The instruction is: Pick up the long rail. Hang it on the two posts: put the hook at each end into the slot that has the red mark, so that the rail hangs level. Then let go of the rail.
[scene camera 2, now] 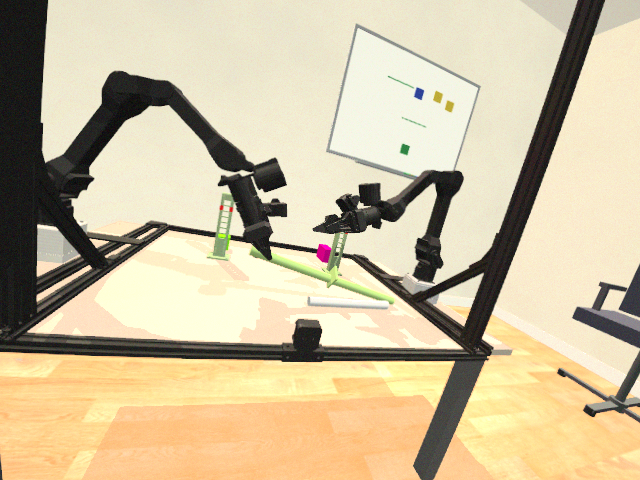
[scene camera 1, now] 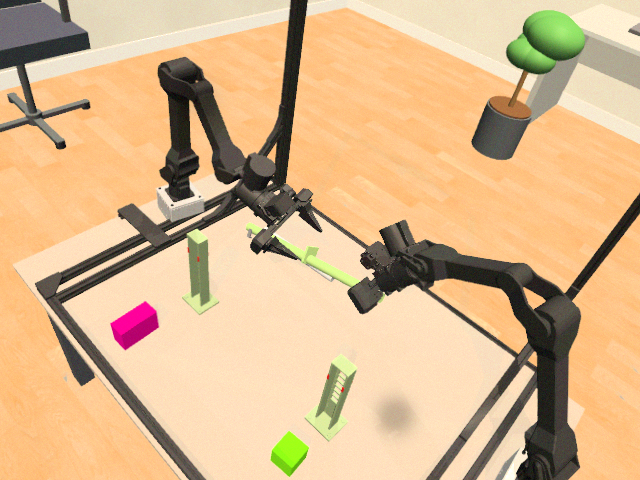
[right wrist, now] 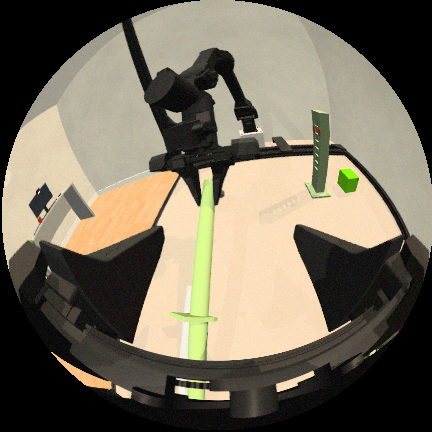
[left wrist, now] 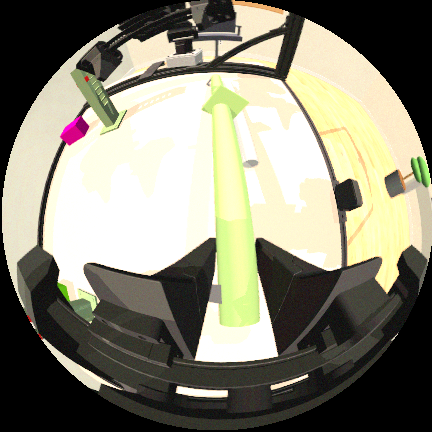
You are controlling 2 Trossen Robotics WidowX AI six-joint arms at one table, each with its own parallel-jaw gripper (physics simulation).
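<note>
The long light-green rail slopes, its end at the left gripper raised and its far end low. A small hook shows at that far end in scene camera 1. My left gripper is shut on the rail near its raised end. My right gripper is open and empty above the rail. One green post and another green post stand upright with red marks near their tops.
A magenta block and a bright green block lie near the posts. A white rod lies beside the rail's low half. A dark frame edges the table.
</note>
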